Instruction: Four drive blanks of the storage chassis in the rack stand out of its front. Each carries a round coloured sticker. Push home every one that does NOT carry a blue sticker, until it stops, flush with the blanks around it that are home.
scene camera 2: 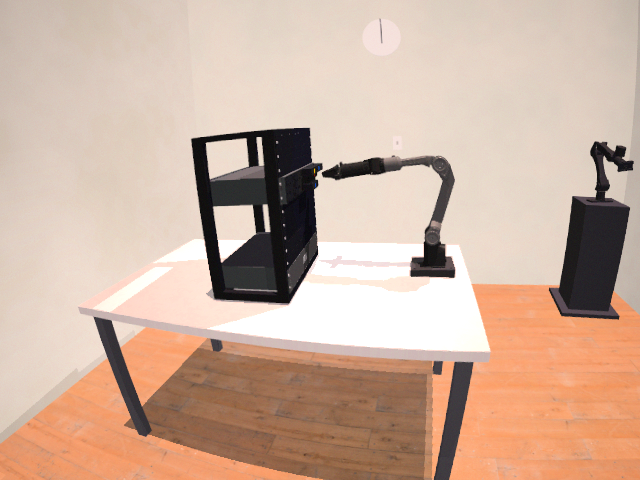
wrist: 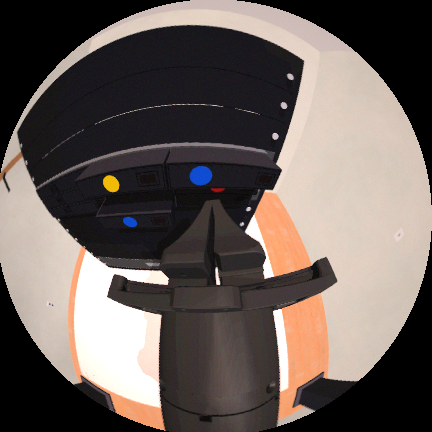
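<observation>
The storage chassis [scene camera 2: 290,188] is in the rack [scene camera 2: 205,206]. In the wrist view, a yellow-stickered blank [wrist: 127,175] stands out at upper left, a blue-stickered blank [wrist: 231,174] stands out at upper right, and another blue-stickered blank [wrist: 144,220] stands out at lower left. Below the upper blue one, a red-stickered blank [wrist: 187,200] sits far back and looks home; its sticker is mostly hidden by the blank above, and the fingers cover part of it. My gripper [scene camera 2: 324,174] [wrist: 213,208] is shut and empty, its tips in front of the red-stickered blank, apart from it.
Black panels [wrist: 190,85] cover the rack front above the chassis. A lower unit [scene camera 2: 250,276] sits at the rack's bottom. The rack and my arm's base [scene camera 2: 432,267] stand on the white table [scene camera 2: 387,320]. Another arm stands on a dark pedestal [scene camera 2: 591,253] at the right.
</observation>
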